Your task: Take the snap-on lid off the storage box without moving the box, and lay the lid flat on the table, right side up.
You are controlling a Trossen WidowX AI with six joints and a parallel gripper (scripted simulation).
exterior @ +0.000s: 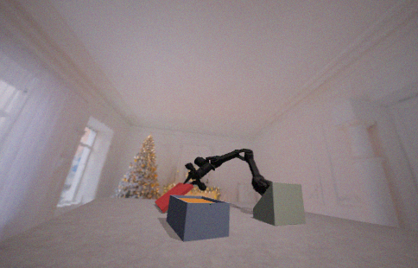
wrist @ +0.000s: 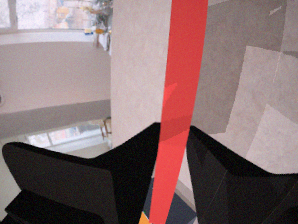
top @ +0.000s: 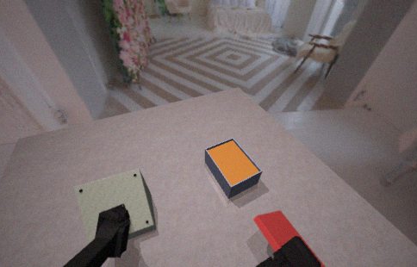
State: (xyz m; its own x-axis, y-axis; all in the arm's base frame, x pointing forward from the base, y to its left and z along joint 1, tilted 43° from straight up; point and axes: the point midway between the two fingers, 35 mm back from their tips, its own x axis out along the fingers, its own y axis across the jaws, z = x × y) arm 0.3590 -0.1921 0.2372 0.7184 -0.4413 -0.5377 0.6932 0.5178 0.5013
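Right now my gripper tip is 6 cm short of the red lid and 5 cm above it. Also, from my gripper tip: blue storage box 5 cm ahead, 35 cm to the left, 8 cm below.
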